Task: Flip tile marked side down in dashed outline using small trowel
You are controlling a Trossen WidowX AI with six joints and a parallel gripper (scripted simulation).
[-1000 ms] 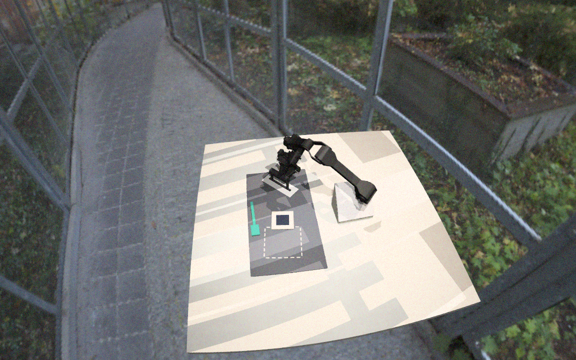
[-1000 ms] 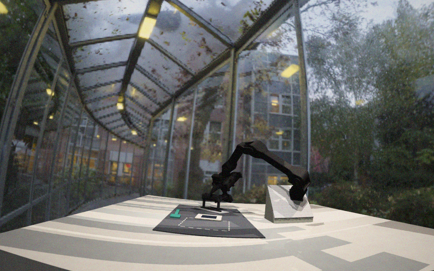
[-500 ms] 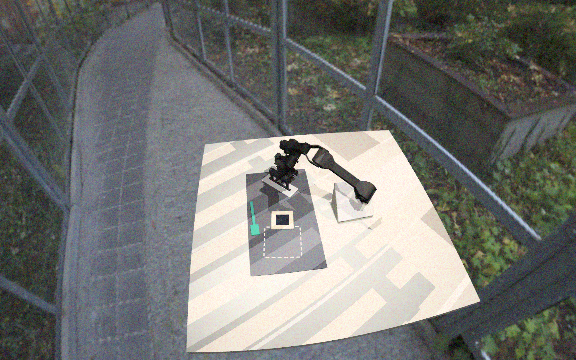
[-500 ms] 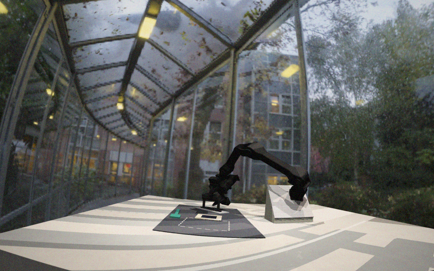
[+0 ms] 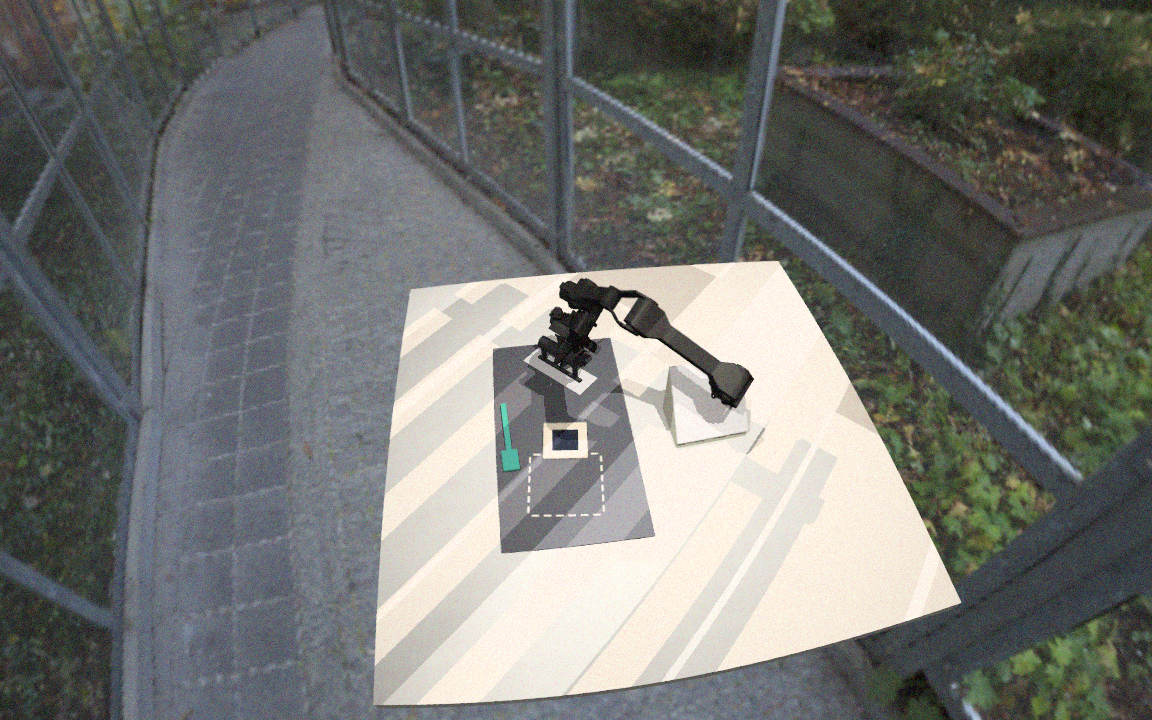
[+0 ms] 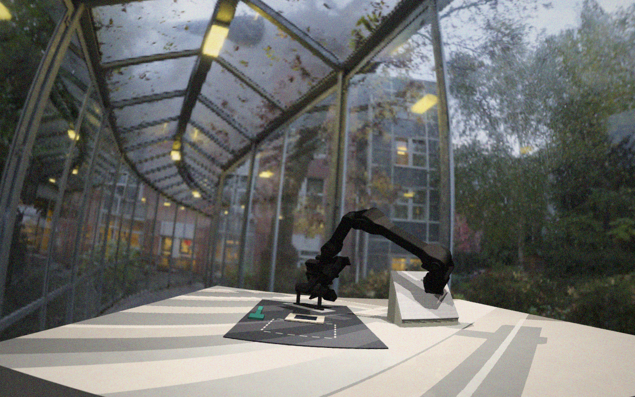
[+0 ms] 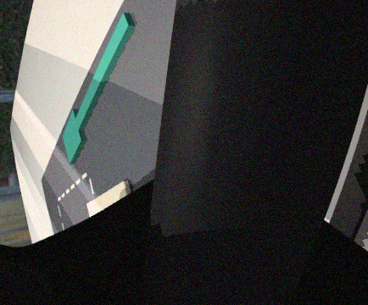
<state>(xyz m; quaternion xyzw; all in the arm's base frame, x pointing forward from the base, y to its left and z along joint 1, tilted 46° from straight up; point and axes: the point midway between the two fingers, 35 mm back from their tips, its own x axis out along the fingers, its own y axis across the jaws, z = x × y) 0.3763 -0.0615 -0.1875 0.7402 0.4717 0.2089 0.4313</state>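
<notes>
Now: the dark mat 180 mm to the left of my gripper tip and 70 mm below it. Round my gripper tip: cream tile 210 mm to the left, 50 mm below, 10 mm behind; then green trowel 210 mm to the left, 130 mm ahead, 50 mm below.
</notes>
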